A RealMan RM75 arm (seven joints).
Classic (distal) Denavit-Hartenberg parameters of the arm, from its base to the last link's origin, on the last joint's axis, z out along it. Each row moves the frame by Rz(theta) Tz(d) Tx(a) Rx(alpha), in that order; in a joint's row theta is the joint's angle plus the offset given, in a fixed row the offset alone. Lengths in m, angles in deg.
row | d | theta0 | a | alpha
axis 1 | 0.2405 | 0 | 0 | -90
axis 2 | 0 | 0 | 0 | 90
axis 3 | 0.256 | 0 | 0 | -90
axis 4 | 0 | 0 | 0 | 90
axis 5 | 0.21 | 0 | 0 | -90
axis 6 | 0 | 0 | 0 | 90
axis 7 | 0.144 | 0 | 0 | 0
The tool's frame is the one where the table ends.
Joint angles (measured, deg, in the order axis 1, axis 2, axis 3, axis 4, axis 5, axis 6, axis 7), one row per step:
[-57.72, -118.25, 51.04, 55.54, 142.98, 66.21, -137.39]
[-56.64, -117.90, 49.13, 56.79, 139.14, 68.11, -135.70]
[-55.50, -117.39, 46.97, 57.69, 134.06, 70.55, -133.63]
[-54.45, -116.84, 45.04, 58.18, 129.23, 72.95, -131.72]
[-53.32, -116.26, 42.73, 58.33, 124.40, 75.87, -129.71]
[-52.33, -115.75, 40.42, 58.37, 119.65, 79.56, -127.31]
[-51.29, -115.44, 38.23, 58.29, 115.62, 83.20, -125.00]
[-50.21, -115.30, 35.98, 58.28, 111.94, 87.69, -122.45]
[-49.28, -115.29, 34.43, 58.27, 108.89, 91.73, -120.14]
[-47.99, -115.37, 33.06, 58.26, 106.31, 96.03, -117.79]
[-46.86, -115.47, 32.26, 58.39, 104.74, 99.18, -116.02]
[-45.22, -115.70, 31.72, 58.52, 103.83, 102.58, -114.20]
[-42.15, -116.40, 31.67, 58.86, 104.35, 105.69, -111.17]
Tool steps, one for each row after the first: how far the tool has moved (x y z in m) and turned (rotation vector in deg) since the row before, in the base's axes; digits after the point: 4 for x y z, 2 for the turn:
[0.0000, -0.0033, 0.0091, -0.27, -3.69, -0.89]
[0.0007, -0.0046, 0.0100, -0.65, -4.67, -1.43]
[0.0003, -0.0048, 0.0096, -0.64, -4.32, -1.57]
[-0.0016, -0.0060, 0.0103, -0.76, -4.49, -1.67]
[-0.0005, -0.0079, 0.0097, -1.05, -4.16, -2.67]
[-0.0021, -0.0086, 0.0082, -0.86, -3.60, -2.66]
[-0.0025, -0.0112, 0.0072, -1.08, -3.21, -3.40]
[-0.0016, -0.0108, 0.0048, -0.92, -2.41, -3.48]
[-0.0048, -0.0125, 0.0034, -0.98, -1.92, -3.37]
[-0.0049, -0.0098, 0.0019, -0.59, -0.99, -2.44]
[-0.0089, -0.0118, -0.0006, -1.01, -0.34, -2.02]
[-0.0188, -0.0155, -0.0061, -0.81, 1.12, -1.03]

